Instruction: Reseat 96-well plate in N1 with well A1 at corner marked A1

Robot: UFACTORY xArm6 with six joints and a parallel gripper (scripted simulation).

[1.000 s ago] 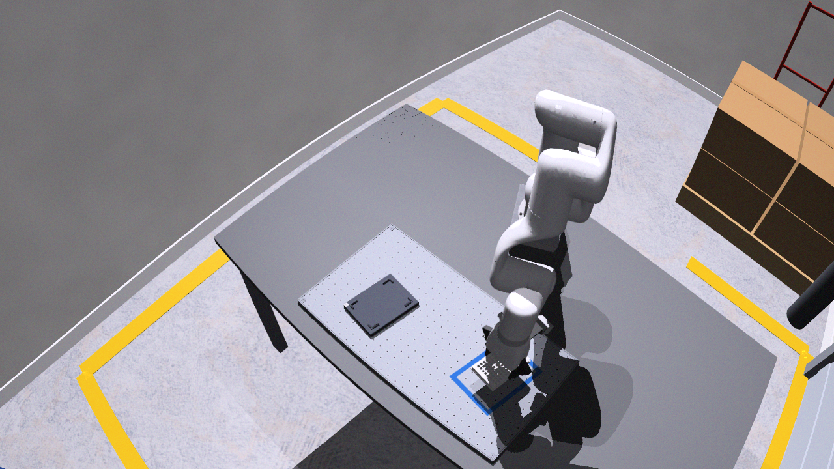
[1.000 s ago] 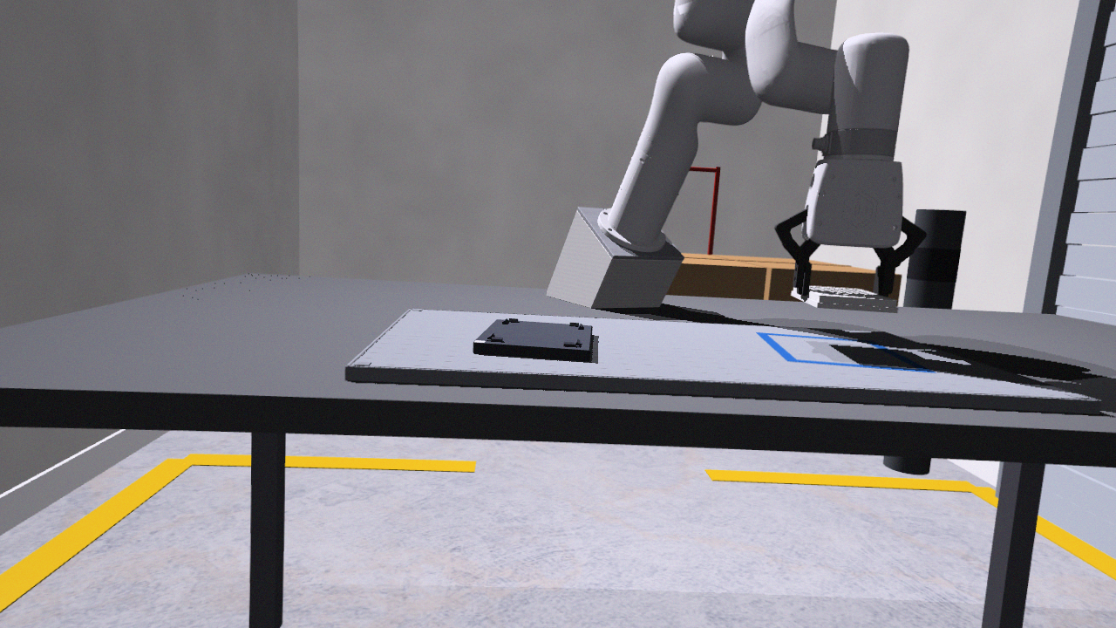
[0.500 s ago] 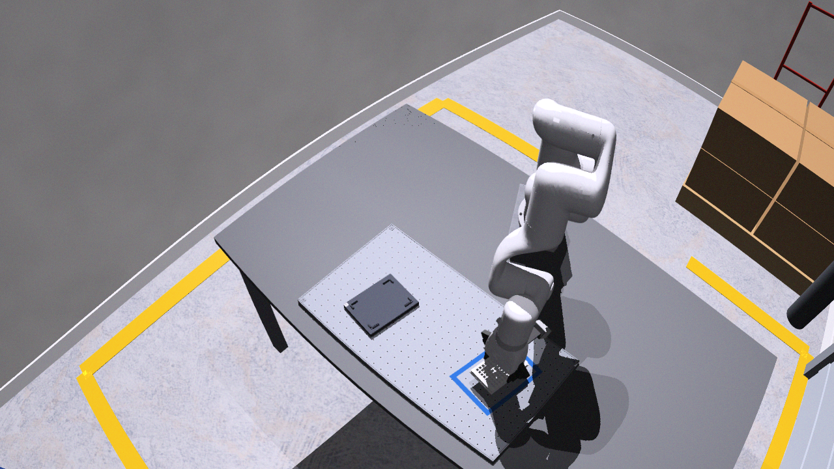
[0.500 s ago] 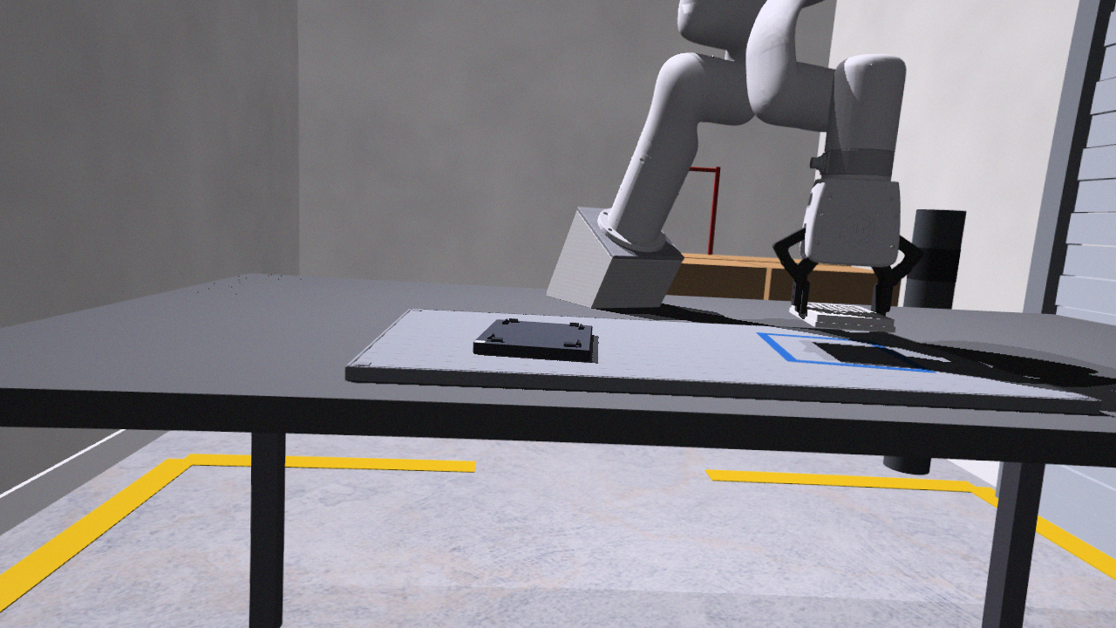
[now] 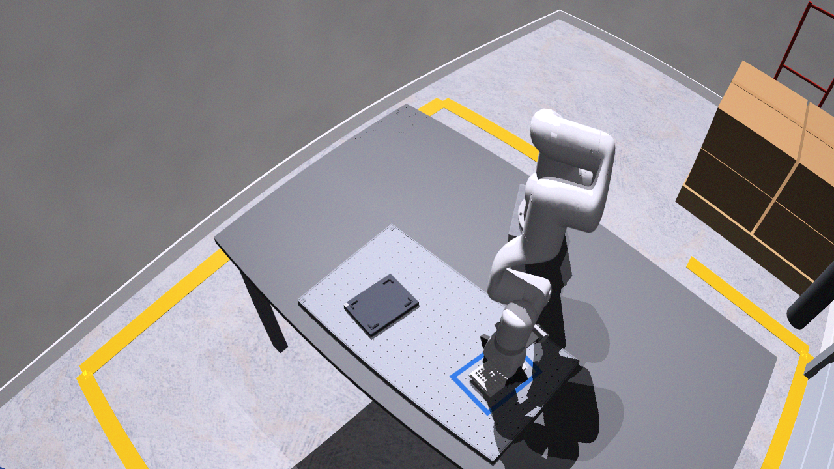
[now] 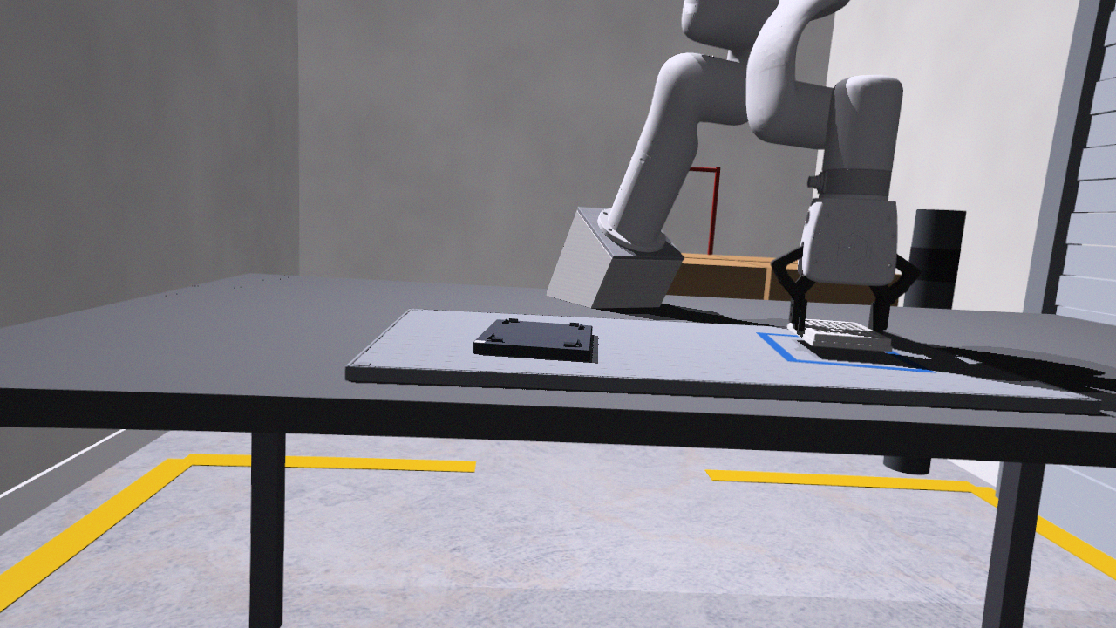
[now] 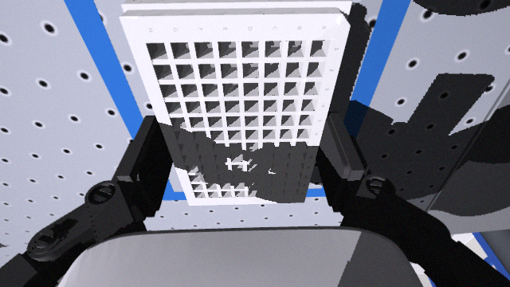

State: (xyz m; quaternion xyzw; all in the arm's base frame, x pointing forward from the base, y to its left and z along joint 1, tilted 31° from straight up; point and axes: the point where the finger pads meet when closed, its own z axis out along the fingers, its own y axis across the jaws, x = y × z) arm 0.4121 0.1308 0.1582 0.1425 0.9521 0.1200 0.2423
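The white 96-well plate lies 10 mm below my hand. From my hand the other things lie so: A1 label (440 mm to the right, 80 mm ahead, 20 mm below); plate nest N1 (370 mm to the right, 30 mm below, 20 mm ahead).
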